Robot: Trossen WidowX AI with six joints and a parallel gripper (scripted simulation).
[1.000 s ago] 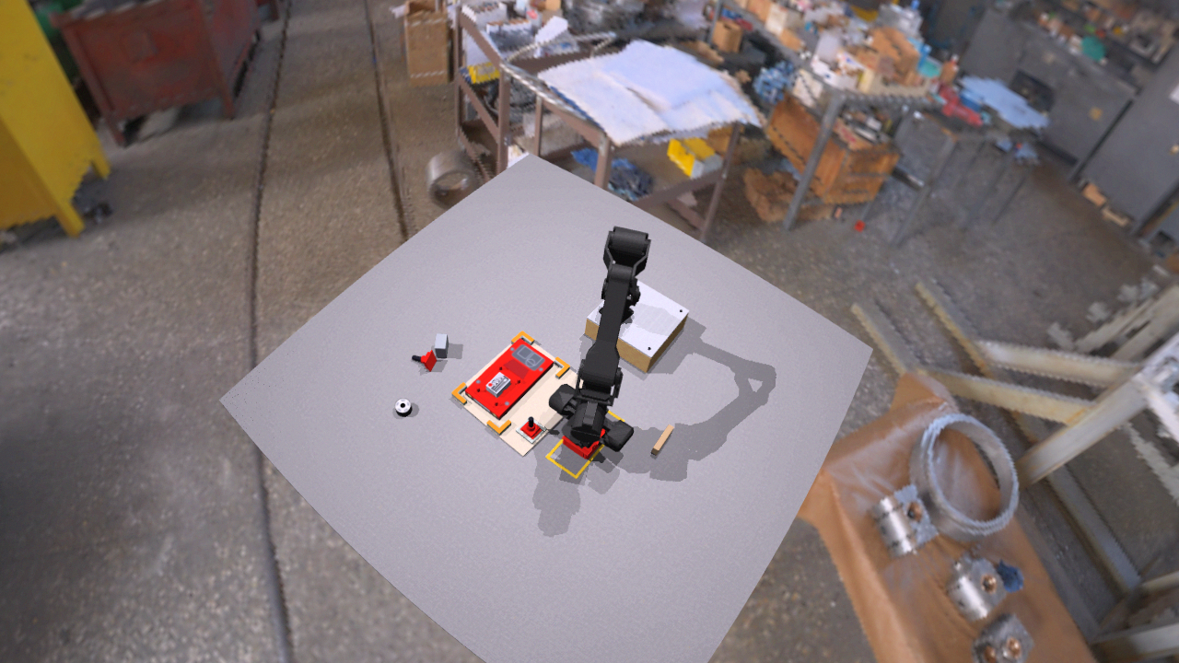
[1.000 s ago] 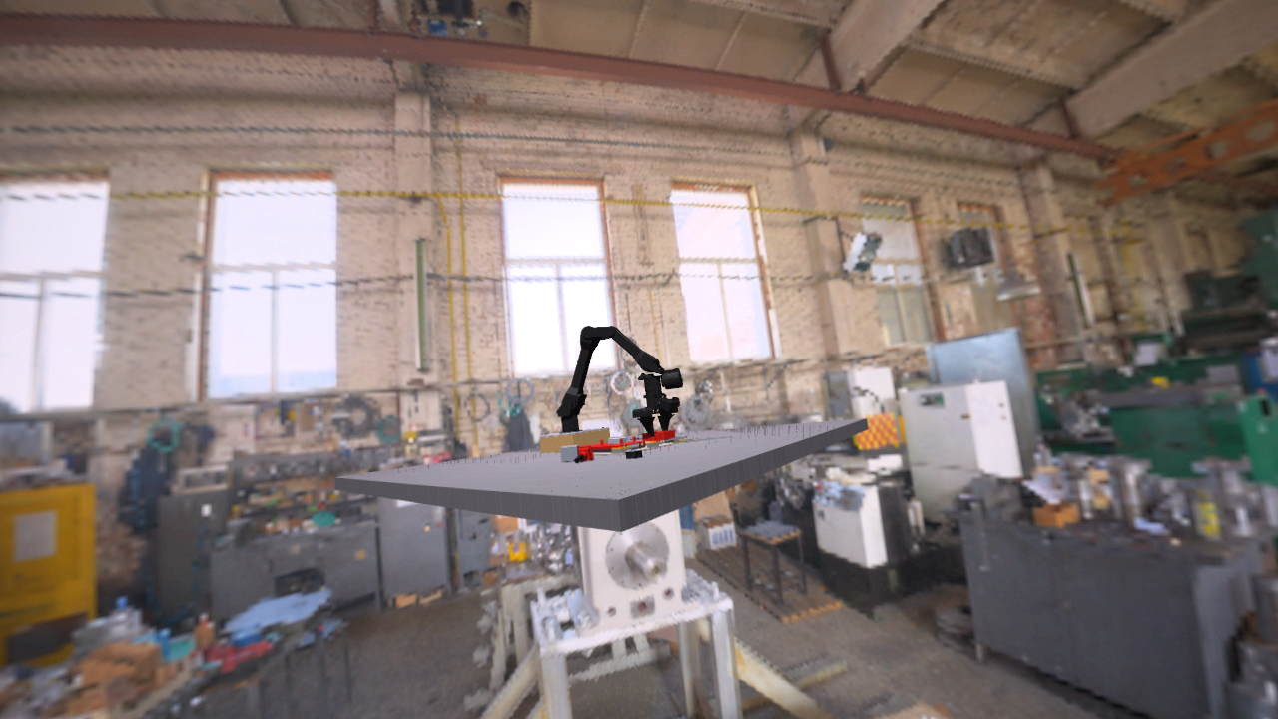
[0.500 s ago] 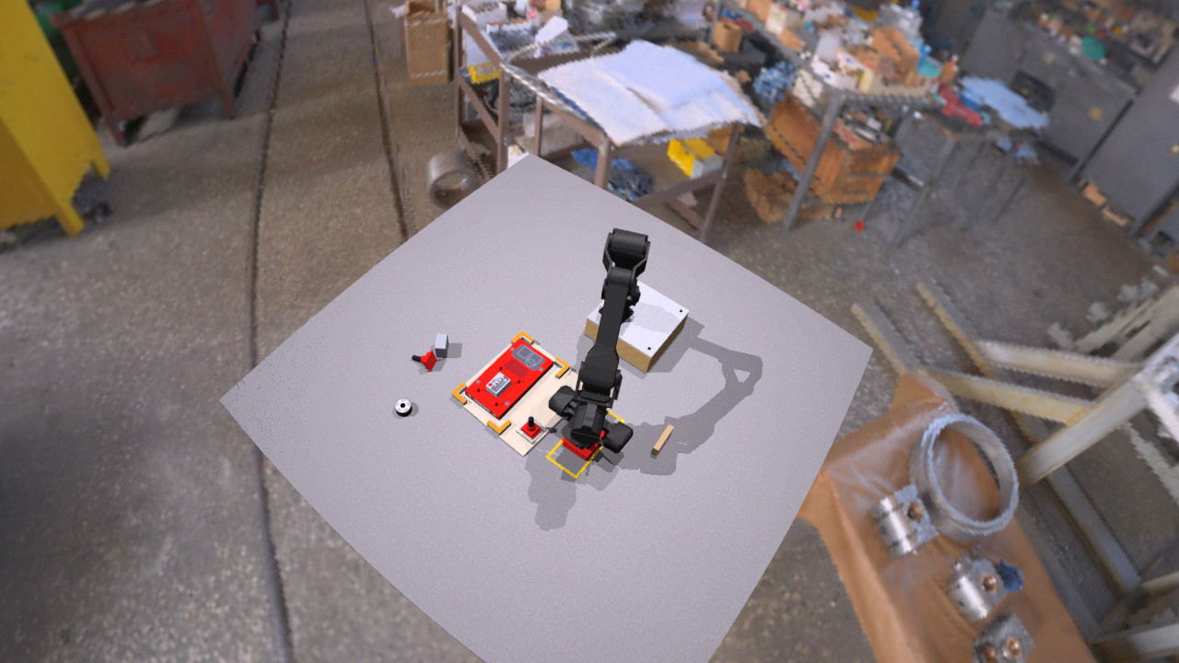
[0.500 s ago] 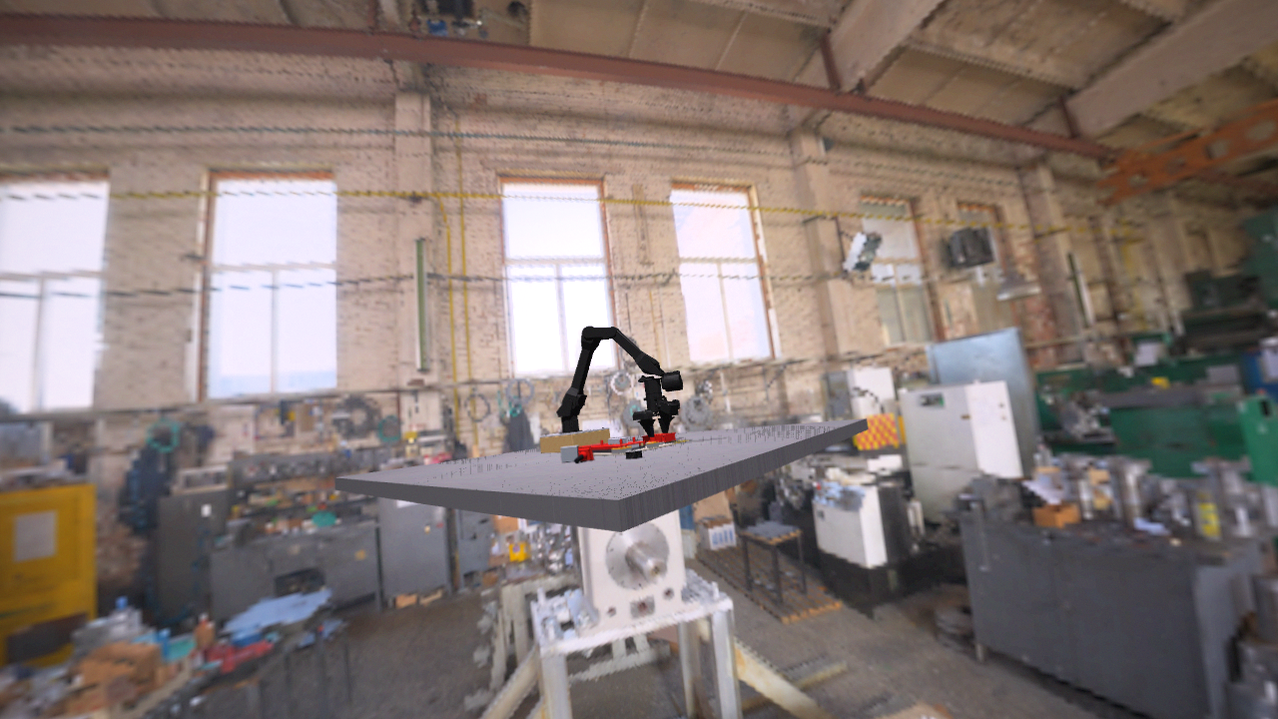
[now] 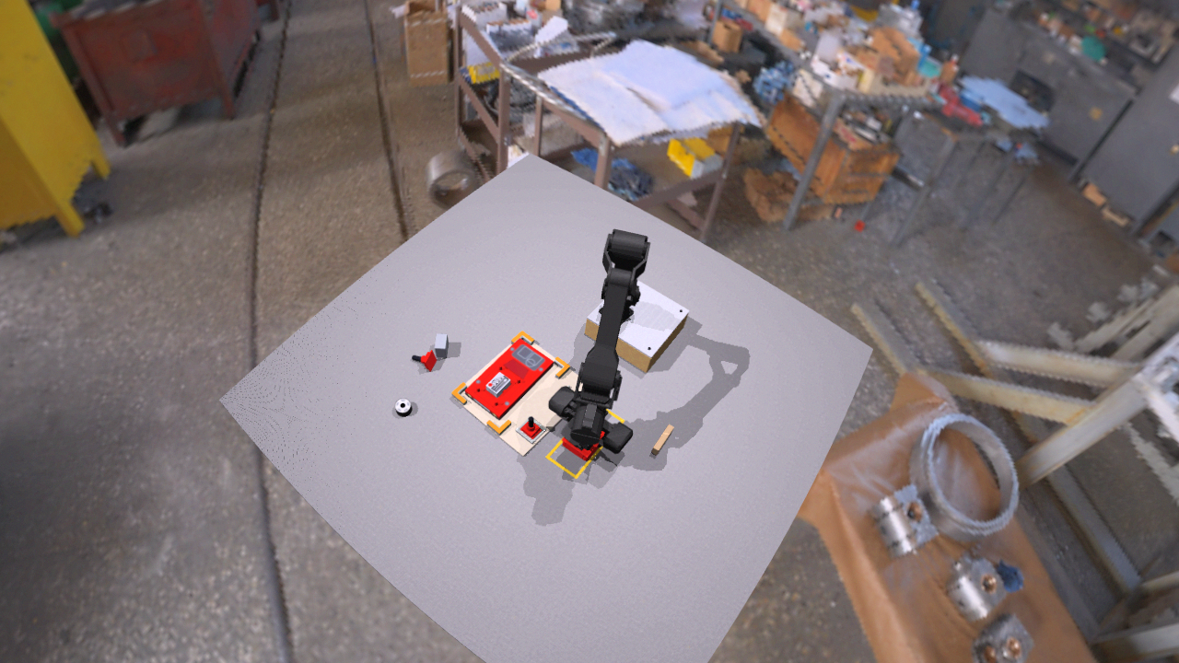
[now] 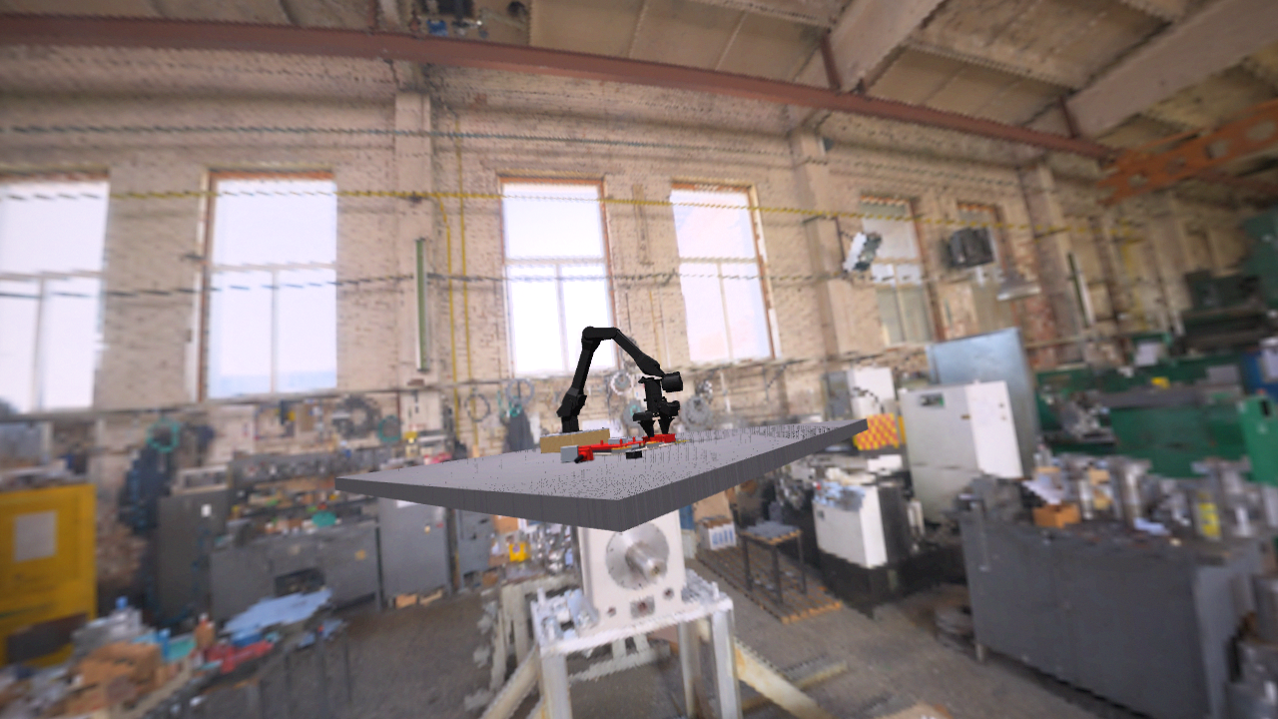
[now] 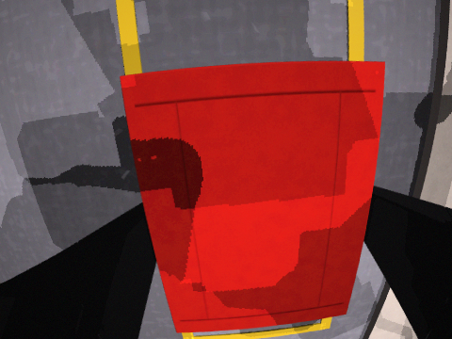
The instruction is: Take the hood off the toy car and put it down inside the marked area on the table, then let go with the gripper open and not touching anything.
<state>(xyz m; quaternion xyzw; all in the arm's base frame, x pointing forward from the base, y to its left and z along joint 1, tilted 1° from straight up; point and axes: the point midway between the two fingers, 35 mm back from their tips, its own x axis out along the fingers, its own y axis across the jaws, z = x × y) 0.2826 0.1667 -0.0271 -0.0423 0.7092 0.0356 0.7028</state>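
Right now my gripper tip is 10 mm below the red hood. From my gripper tip the other things lie so: white wheel (350 mm to the right, 260 mm ahead); wooden block (130 mm to the left, 120 mm behind).
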